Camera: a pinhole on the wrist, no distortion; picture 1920 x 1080 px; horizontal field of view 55.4 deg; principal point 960.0 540.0 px. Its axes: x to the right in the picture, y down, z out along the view. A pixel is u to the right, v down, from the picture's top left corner.
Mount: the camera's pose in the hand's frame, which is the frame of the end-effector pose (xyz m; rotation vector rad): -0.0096 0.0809 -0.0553 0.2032 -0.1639 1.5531
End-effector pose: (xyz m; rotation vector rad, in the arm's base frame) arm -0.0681 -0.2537 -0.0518 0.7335 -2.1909 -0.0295
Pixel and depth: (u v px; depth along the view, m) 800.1 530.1 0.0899
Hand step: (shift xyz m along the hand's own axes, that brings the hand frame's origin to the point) -0.0071 0.0524 0.0303
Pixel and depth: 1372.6 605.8 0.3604
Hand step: -0.0130 0.0764 0.3143
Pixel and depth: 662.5 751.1 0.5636
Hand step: -0.0624 -0.1386 0.4732
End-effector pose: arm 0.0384 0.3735 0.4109 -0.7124 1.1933 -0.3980
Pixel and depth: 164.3 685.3 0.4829
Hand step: -0.0392 -0.2353 0.3666
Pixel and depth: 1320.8 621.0 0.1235
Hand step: -0.0118 0.0760 0.0706
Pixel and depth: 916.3 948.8 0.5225
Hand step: -0.1142 -0.0517 0.4529
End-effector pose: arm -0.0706 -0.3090 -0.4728 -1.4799 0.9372 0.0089
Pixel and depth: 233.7 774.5 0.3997
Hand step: -0.0534 -0.1659 0.2979
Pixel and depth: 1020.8 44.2 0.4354
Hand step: 0.1189 -0.0069 0.3684
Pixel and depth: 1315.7 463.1 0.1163
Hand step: -0.0017 0.0759 0.0629
